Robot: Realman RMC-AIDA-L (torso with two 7-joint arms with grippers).
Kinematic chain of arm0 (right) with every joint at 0, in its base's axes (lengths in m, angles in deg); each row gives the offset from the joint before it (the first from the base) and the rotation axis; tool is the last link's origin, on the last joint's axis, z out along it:
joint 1: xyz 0 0 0.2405 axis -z
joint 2: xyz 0 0 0 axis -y
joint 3: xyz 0 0 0.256 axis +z
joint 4: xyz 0 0 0 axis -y
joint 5: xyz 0 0 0.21 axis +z
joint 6: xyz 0 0 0 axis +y
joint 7: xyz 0 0 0.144 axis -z
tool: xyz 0 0 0
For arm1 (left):
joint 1: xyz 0 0 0.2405 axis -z
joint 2: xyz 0 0 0 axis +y
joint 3: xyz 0 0 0.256 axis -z
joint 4: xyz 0 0 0 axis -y
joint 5: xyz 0 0 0.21 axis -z
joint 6: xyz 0 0 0 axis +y
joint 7: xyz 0 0 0.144 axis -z
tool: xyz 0 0 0
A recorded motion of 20 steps. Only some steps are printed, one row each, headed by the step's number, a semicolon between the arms.
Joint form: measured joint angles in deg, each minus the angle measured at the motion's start. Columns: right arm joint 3, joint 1, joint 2, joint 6, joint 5, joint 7, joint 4; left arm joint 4, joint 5, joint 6, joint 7, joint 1, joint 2, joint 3.
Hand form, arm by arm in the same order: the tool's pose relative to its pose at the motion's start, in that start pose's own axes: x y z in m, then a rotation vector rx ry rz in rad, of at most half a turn. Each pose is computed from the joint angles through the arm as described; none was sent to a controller.
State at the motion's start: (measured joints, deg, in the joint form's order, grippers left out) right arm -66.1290 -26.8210 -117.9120 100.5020 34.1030 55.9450 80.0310; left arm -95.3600 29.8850 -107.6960 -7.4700 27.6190 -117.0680 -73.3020
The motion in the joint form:
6: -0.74 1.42 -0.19 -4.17 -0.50 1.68 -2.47; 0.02 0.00 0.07 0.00 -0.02 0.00 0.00
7: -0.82 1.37 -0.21 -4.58 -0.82 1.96 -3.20; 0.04 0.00 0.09 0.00 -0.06 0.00 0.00
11: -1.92 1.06 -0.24 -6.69 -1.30 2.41 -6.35; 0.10 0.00 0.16 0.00 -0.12 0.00 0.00
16: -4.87 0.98 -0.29 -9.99 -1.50 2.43 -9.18; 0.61 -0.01 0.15 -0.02 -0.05 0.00 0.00
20: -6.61 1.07 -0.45 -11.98 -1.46 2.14 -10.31; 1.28 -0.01 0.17 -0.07 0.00 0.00 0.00
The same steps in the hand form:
6: 0.0094 -0.0052 0.0120 0.0210 -0.0028 0.0082; 0.0000 -0.0001 0.0001 0.0001 0.0007 -0.0005
7: 0.0109 -0.0059 0.0143 0.0201 0.0034 0.0091; -0.0001 -0.0003 0.0003 0.0000 0.0004 -0.0012
11: 0.0138 -0.0072 0.0257 0.0109 0.0218 0.0119; -0.0004 -0.0006 0.0006 -0.0002 0.0002 -0.0026
16: 0.0138 -0.0062 0.0400 0.0117 0.0432 -0.0035; -0.0007 -0.0010 0.0020 -0.0023 -0.0068 -0.0055
20: 0.0128 -0.0049 0.0477 0.0160 0.0489 -0.0109; -0.0014 -0.0017 0.0039 -0.0053 -0.0158 -0.0094

